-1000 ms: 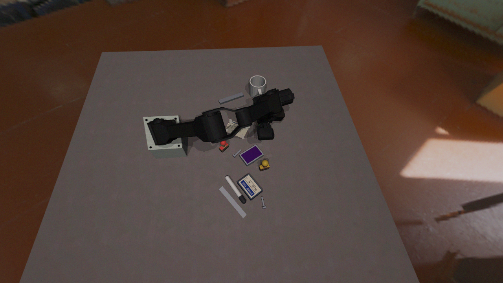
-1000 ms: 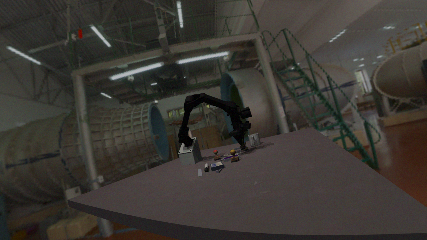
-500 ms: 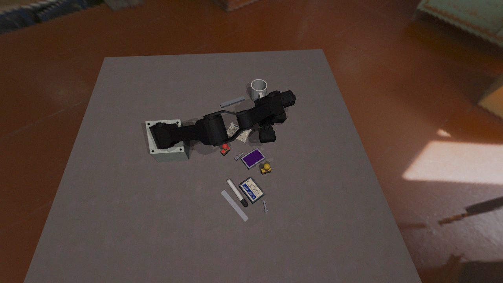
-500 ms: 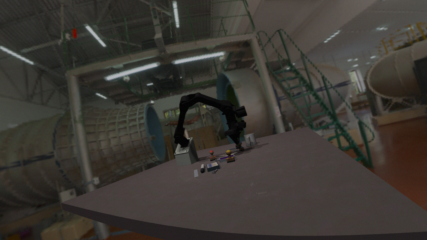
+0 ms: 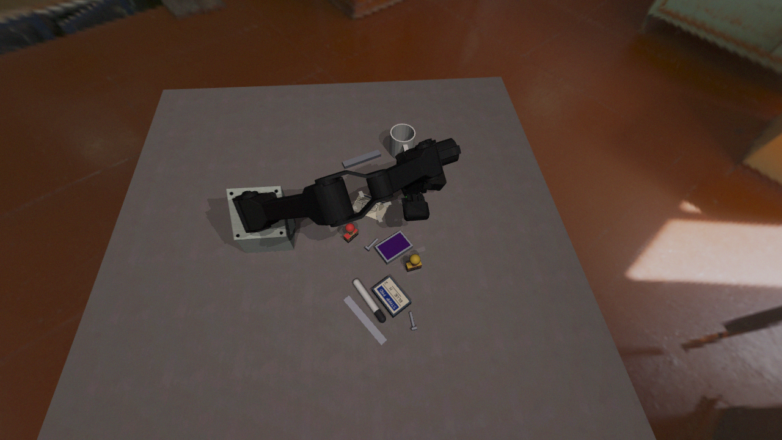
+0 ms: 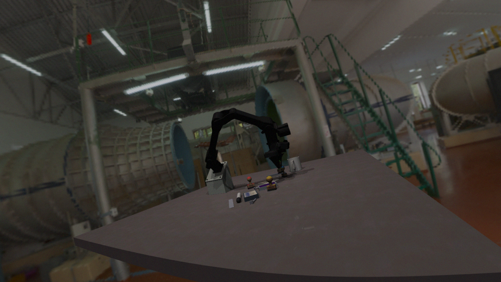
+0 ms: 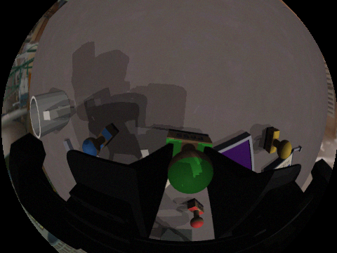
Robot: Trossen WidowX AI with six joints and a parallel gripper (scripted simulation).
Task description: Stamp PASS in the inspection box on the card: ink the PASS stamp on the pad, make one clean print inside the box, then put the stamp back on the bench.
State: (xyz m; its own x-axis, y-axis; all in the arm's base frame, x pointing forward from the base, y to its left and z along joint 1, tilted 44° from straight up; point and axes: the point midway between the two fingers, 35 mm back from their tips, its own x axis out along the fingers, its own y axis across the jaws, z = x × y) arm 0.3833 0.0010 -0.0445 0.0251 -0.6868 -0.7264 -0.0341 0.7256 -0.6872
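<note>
Right now my gripper tip is 10 cm to the left of the purple ink pad, 7 cm above it and 5 cm past it. Round my gripper tip: blue stamp: 12 cm to the left, 5 cm below, 3 cm behind; then white card: 11 cm behind, 7 cm below, 5 cm to the left; then green-knobbed stamp: right at my gripper tip.
</note>
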